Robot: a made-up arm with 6 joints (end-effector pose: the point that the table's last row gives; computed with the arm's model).
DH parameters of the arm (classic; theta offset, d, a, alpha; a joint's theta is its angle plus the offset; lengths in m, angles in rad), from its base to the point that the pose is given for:
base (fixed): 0.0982 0 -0.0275 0
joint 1: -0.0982 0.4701 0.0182 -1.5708
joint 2: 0.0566 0 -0.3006 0
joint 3: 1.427 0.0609 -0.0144 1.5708
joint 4: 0 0.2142 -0.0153 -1.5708
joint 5: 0 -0.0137 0.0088 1.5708
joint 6: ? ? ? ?
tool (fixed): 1.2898 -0.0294 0 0
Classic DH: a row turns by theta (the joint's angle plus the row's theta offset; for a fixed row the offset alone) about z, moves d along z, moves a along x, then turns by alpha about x.
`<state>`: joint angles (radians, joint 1 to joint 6).
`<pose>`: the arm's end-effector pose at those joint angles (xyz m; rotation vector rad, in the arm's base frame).
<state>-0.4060 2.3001 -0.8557 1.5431 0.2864 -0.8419</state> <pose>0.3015 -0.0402 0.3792 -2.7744 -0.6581 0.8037</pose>
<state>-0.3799 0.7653 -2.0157 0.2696 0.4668 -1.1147</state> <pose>-0.0714 0.0995 0.9750 0.6540 -0.1401 0.2018</pose>
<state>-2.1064 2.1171 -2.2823 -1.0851 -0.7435 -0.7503</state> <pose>-0.1558 -0.4790 0.8371 -0.0466 0.2634 -1.7274</pose>
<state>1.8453 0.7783 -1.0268 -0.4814 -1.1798 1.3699</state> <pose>-0.1267 -0.0272 0.8970 -0.1147 -1.1781 -1.6088</pose>
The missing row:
joint 6: 0.3757 0.1292 0.0003 0.8799
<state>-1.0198 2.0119 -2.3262 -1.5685 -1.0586 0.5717</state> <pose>0.3305 -0.2468 0.8496 0.4473 0.5681 0.0593</pose>
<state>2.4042 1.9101 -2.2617 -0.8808 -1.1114 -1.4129</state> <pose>-0.3873 0.1381 0.9434 0.5883 -0.9981 2.3794</pose>
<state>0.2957 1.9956 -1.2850 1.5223 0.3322 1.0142</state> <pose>0.3567 0.1859 0.5518 -1.9376 0.1036 0.2048</pose>
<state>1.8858 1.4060 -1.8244 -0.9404 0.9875 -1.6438</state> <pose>-0.0777 0.2134 0.8592 -0.9365 0.3219 0.6504</pose>
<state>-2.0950 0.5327 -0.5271 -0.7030 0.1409 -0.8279</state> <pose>-0.0252 -0.1061 0.6590 1.0107 0.1004 -2.1633</pose>
